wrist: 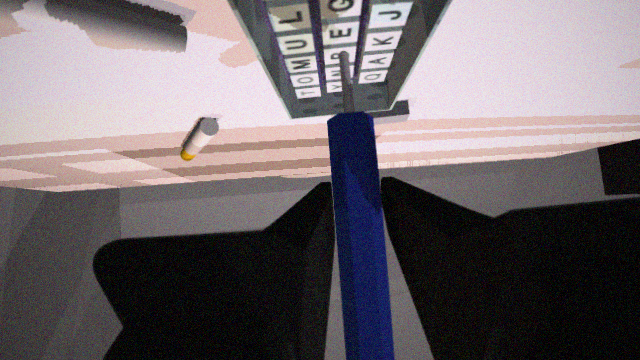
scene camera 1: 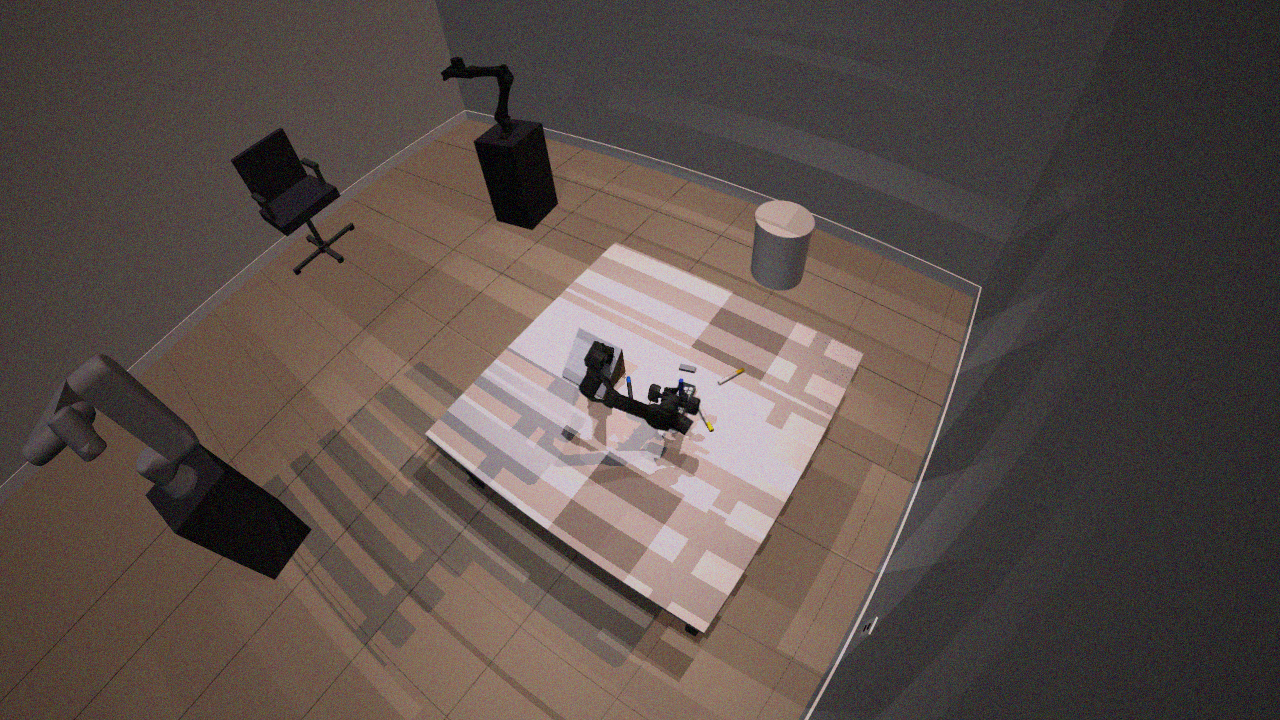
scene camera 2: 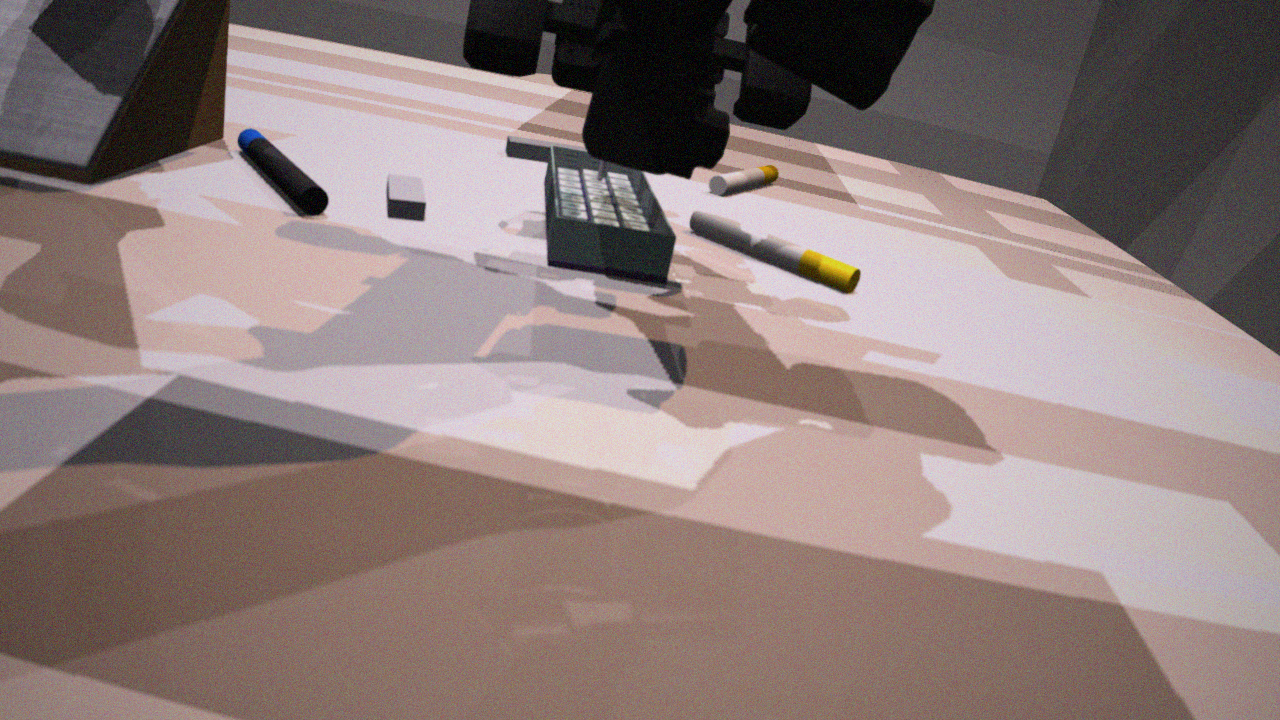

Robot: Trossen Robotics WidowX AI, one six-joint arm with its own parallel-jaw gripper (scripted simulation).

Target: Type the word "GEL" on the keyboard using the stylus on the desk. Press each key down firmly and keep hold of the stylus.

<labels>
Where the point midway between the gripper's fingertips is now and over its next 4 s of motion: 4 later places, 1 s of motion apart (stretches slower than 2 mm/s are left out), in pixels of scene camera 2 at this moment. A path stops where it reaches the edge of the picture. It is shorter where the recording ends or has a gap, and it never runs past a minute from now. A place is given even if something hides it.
The gripper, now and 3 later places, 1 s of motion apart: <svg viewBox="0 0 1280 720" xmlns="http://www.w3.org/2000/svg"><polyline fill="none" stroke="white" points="616,95 651,68 650,99 646,116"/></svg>
</labels>
